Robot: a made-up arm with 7 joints. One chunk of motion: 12 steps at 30 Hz.
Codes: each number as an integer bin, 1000 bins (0 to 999) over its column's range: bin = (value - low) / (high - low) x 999, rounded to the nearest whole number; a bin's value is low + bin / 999 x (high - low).
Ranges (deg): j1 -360.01..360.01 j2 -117.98..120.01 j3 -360.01..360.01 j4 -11..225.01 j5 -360.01..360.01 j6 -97.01..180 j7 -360.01..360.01
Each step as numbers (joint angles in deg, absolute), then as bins.
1 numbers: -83.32 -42.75 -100.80 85.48 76.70 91.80 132.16
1 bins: 384 316 360 408 606 681 683
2 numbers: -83.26 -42.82 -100.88 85.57 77.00 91.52 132.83
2 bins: 384 315 360 409 606 680 684
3 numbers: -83.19 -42.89 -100.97 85.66 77.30 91.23 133.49
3 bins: 384 315 359 409 607 679 685
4 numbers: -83.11 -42.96 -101.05 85.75 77.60 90.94 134.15
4 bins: 384 315 359 410 607 678 686
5 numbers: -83.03 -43.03 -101.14 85.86 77.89 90.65 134.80
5 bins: 384 315 359 410 608 677 687
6 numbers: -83.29 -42.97 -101.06 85.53 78.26 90.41 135.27
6 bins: 384 315 359 409 608 676 687
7 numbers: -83.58 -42.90 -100.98 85.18 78.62 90.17 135.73
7 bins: 384 315 359 407 609 675 688
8 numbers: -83.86 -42.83 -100.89 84.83 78.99 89.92 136.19
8 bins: 383 315 360 406 609 674 688
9 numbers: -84.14 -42.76 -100.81 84.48 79.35 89.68 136.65
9 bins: 383 316 360 404 610 673 689
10 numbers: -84.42 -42.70 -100.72 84.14 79.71 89.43 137.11
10 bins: 382 316 360 403 610 672 690
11 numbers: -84.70 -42.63 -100.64 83.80 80.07 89.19 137.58
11 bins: 382 316 360 401 611 672 690
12 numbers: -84.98 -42.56 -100.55 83.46 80.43 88.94 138.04
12 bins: 382 317 360 400 611 671 691
